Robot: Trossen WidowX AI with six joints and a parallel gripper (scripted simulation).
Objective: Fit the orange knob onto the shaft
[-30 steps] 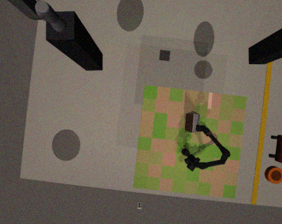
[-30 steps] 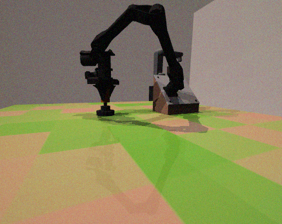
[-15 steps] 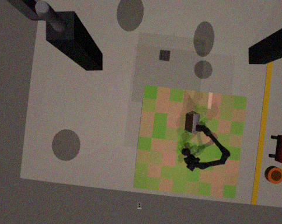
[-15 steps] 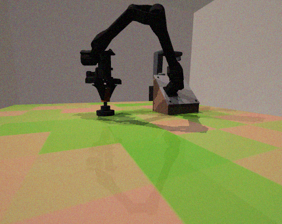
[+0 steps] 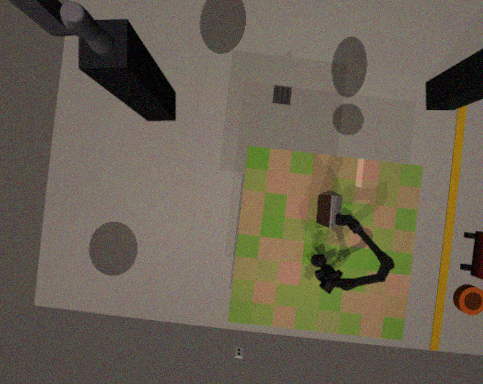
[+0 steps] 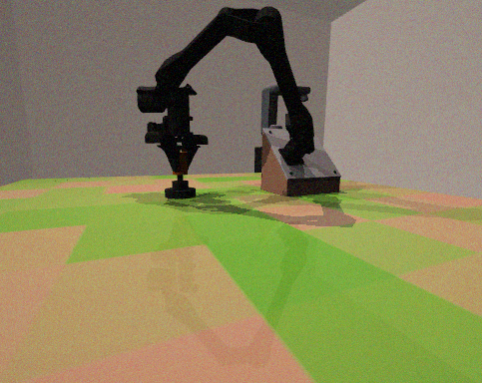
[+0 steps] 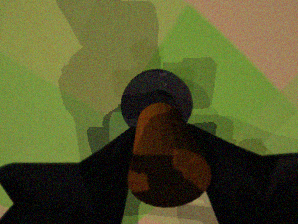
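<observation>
The orange knob is 20 mm above my gripper tip. Also, from my gripper tip: dark pedestal: 40 mm below.
</observation>
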